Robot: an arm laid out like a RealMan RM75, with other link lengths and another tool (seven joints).
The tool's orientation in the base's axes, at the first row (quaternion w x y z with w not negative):
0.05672 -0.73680 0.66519 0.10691
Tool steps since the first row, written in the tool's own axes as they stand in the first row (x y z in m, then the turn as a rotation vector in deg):
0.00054 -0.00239 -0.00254 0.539 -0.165 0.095
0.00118 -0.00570 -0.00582 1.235 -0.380 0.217
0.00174 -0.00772 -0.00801 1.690 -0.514 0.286
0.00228 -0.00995 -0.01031 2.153 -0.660 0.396
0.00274 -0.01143 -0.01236 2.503 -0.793 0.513
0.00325 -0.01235 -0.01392 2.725 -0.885 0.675
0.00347 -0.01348 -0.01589 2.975 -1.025 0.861
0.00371 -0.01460 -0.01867 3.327 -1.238 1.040
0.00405 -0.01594 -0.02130 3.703 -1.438 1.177
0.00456 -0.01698 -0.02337 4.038 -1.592 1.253
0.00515 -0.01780 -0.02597 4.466 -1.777 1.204
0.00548 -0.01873 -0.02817 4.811 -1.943 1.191
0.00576 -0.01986 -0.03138 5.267 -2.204 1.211
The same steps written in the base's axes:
0.00263 -0.00084 0.00220 0.206 -0.482 -0.227
0.00624 -0.00184 0.00504 0.473 -1.105 -0.521
0.00848 -0.00265 0.00692 0.642 -1.516 -0.702
0.01093 -0.00345 0.00889 0.821 -1.923 -0.925
0.01261 -0.00420 0.01069 0.976 -2.221 -1.128
0.01370 -0.00495 0.01203 1.074 -2.390 -1.342
0.01500 -0.00548 0.01383 1.221 -2.574 -1.589
0.01636 -0.00622 0.01640 1.450 -2.852 -1.857
0.01794 -0.00700 0.01880 1.672 -3.163 -2.090
0.01919 -0.00785 0.02063 1.849 -3.453 -2.251
0.02027 -0.00892 0.02297 2.076 -3.859 -2.314
0.02140 -0.00963 0.02497 2.274 -4.178 -2.391
0.02281 -0.01051 0.02795 2.573 -4.586 -2.532

